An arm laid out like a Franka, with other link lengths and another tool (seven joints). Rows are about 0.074 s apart.
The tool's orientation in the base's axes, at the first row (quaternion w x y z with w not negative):
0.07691, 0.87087, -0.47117, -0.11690
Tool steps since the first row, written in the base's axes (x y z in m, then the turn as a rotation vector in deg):
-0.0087, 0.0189, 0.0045, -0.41, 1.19, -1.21
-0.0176, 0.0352, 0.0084, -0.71, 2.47, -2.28
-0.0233, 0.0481, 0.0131, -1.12, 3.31, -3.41
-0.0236, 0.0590, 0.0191, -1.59, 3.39, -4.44
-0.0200, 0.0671, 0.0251, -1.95, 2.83, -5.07
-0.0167, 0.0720, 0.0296, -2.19, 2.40, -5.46
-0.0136, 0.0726, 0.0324, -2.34, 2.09, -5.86
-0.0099, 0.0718, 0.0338, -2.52, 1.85, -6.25
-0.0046, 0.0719, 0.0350, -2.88, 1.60, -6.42
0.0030, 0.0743, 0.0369, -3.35, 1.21, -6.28
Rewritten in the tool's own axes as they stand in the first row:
-0.0210, -0.0022, -0.0024, -1.06, -0.61, 1.25
-0.0399, -0.0030, -0.0040, -2.15, -1.33, 2.33
-0.0544, -0.0043, -0.0073, -2.92, -1.73, 3.51
-0.0645, -0.0085, -0.0132, -3.10, -1.65, 4.62
-0.0701, -0.0143, -0.0202, -2.74, -1.21, 5.34
-0.0731, -0.0185, -0.0255, -2.45, -0.88, 5.79
-0.0723, -0.0207, -0.0291, -2.22, -0.69, 6.23
-0.0699, -0.0229, -0.0315, -2.06, -0.51, 6.66
-0.0673, -0.0269, -0.0341, -2.02, -0.13, 6.93
-0.0656, -0.0338, -0.0381, -1.96, 0.50, 6.93

